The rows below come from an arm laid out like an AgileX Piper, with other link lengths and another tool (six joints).
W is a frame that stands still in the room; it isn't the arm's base.
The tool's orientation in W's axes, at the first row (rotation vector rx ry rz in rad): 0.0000, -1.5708, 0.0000
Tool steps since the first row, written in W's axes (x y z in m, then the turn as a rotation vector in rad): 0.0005, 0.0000, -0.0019, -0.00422, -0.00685, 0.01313; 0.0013, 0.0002, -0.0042, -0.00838, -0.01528, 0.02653; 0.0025, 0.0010, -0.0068, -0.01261, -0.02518, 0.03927; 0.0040, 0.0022, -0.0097, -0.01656, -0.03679, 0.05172; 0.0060, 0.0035, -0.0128, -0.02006, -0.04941, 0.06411
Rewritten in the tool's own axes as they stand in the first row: -0.0019, 0.0000, -0.0005, 0.01313, -0.00685, 0.00422; -0.0042, 0.0002, -0.0013, 0.02653, -0.01528, 0.00838; -0.0068, 0.0010, -0.0025, 0.03927, -0.02518, 0.01261; -0.0097, 0.0022, -0.0040, 0.05172, -0.03679, 0.01656; -0.0128, 0.0035, -0.0060, 0.06411, -0.04941, 0.02006
